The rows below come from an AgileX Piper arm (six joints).
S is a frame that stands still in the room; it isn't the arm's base.
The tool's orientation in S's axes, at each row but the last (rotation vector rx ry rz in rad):
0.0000, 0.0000, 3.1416
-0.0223, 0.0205, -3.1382
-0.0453, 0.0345, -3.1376
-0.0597, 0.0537, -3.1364
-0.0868, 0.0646, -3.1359
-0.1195, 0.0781, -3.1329
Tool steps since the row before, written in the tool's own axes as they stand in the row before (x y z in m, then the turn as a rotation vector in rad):
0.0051, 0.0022, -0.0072, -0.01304, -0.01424, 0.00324
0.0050, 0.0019, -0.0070, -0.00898, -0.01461, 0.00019
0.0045, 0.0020, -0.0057, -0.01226, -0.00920, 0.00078
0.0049, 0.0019, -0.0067, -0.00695, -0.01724, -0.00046
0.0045, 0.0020, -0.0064, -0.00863, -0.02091, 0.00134
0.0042, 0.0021, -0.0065, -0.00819, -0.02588, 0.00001
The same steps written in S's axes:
-0.0051, -0.0022, -0.0072, 0.01304, 0.01424, 0.00324
-0.0051, -0.0018, -0.0070, 0.00894, 0.01464, 0.00025
-0.0047, -0.0019, -0.0056, 0.01225, 0.00923, 0.00063
-0.0051, -0.0017, -0.0066, 0.00687, 0.01728, -0.00013
-0.0048, -0.0018, -0.0062, 0.00863, 0.02088, 0.00172
-0.0047, -0.0018, -0.0063, 0.00808, 0.02591, 0.00068

